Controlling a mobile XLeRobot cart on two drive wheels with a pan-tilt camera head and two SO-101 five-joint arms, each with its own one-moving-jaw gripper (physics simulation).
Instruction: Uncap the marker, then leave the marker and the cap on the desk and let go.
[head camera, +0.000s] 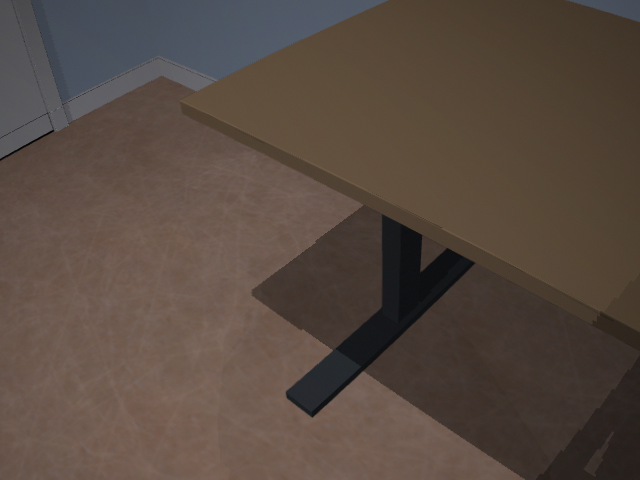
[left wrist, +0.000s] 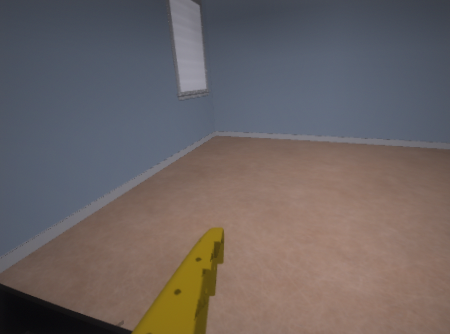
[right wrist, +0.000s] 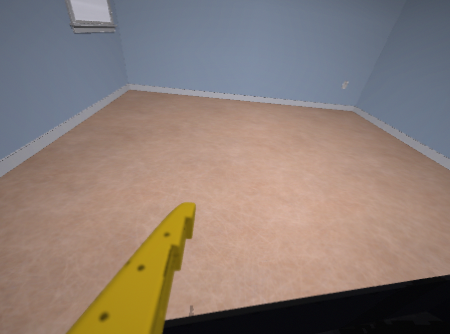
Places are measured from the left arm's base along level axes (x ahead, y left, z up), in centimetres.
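Pixels of known places: left end effector, tool point: (left wrist: 223, 240); right end effector, tool point: (right wrist: 194, 216).
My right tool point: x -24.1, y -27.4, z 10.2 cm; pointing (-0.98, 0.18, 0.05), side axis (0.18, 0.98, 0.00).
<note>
Behind a point stands the place of what it marks.
The brown desk (head camera: 392, 118) {z -5.5, x 69.1, y 24.7 cm} fills the upper right of the head view, with its left corner and long near edge showing. The marker and its cap do not show in any of the three views. My left gripper (left wrist: 216, 242) shows one yellow notched jaw in the left wrist view, with the moving jaw out of the picture; it is open and points out over the floor. My right gripper (right wrist: 184, 220) also shows one notched jaw in the right wrist view; it is open and holds nothing. Neither wrist view shows the desk.
A dark desk leg (head camera: 391, 268) {z -58.1, x 90.3, y 37.2 cm} with a long foot (head camera: 325, 379) stands on the brown floor (head camera: 155, 258) {z -77.5, x 76.5, y 105.1 cm} under the desk. A white door frame (head camera: 38, 62) {z -47.5, x 107.0, y 195.9 cm} is at the far left. Blue walls (left wrist: 90, 100) {z 10.4, x -146.2, y -144.7 cm} (right wrist: 240, 50) {z -7.0, x -342.3, y 54.2 cm} and white baseboards close off the room.
</note>
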